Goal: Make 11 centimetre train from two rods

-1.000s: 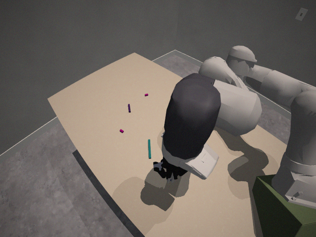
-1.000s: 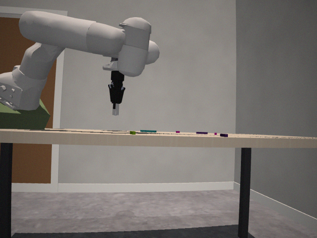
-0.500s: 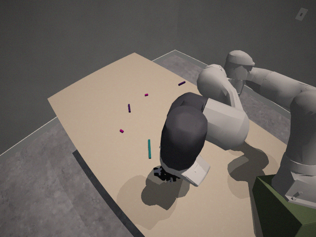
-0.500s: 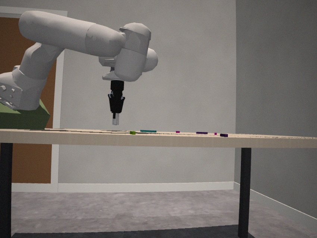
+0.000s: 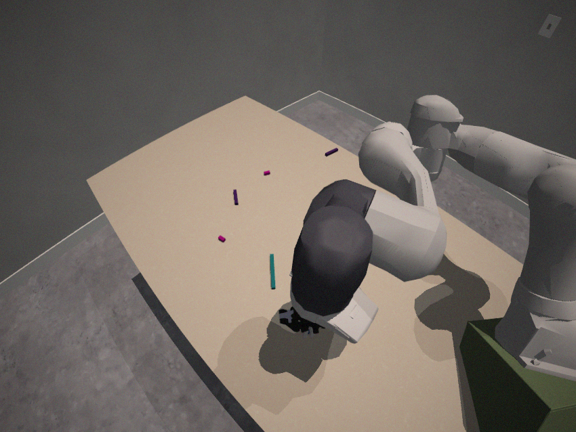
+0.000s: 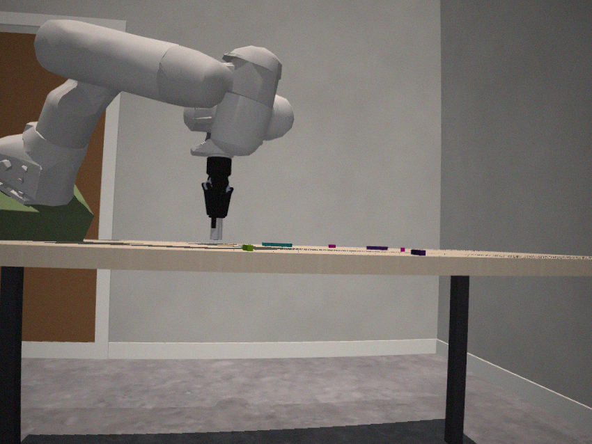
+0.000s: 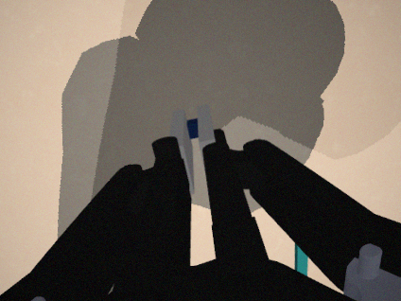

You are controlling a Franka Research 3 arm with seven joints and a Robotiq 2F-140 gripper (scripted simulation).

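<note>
My hand is 30 mm above the blue rod. From my hand the other things lie so: lime rod: 550 mm to the right, 40 mm below, 20 mm behind; turquoise rod: 170 mm ahead, 80 mm to the right, 40 mm below.
</note>
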